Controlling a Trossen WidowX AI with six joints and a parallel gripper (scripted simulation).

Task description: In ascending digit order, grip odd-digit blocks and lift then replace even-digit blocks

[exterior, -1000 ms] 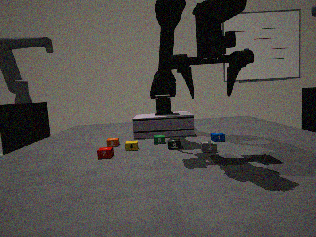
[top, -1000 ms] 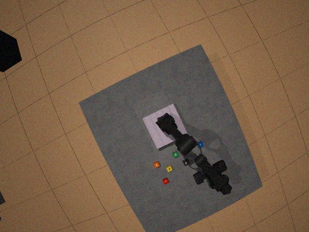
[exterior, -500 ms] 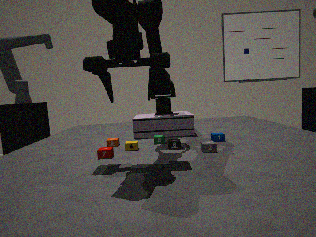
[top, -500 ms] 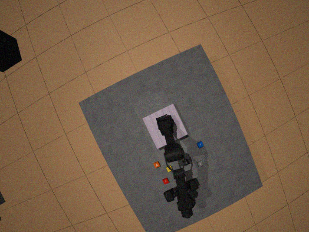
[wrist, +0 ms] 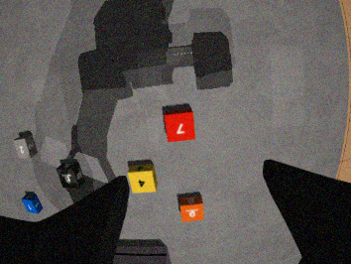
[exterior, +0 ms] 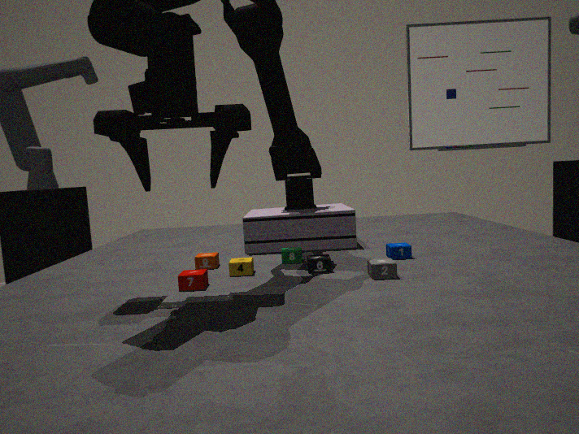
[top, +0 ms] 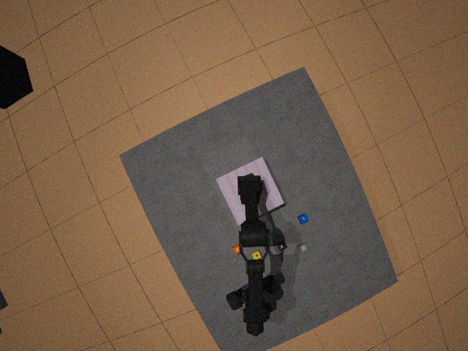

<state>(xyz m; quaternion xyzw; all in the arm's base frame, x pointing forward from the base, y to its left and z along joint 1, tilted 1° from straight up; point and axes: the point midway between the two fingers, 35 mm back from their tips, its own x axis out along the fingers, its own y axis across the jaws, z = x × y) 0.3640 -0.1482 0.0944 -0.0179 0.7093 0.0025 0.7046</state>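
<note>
My gripper tip is 130 mm past the blue 1 block, 300 mm to the right of it and 120 mm above it. From my gripper tip the other things lie so: red 7 block (10 mm to the left, 120 mm below); yellow 4 block (70 mm behind, 60 mm to the left, 120 mm below); orange 9 block (130 mm behind, 120 mm below).
</note>
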